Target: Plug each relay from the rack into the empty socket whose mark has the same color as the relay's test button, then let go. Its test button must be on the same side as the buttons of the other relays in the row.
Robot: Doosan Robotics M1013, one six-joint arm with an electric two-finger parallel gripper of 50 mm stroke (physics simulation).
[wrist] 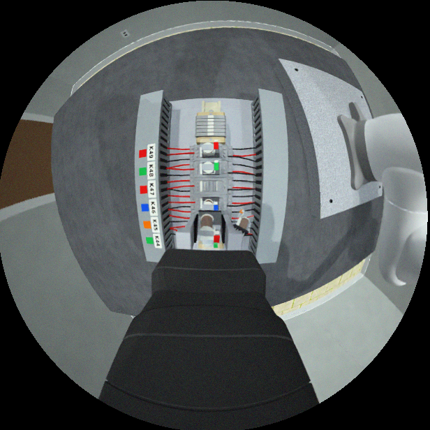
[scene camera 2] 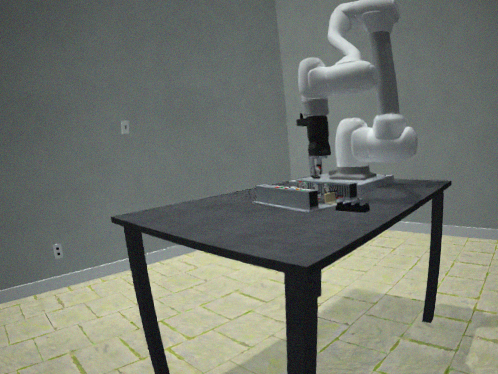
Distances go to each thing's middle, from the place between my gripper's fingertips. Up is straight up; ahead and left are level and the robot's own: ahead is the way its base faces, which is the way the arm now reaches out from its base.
I see the panel [wrist: 238, 122] 2 cm behind my hand, 6 cm to the right of it and 10 cm below it.
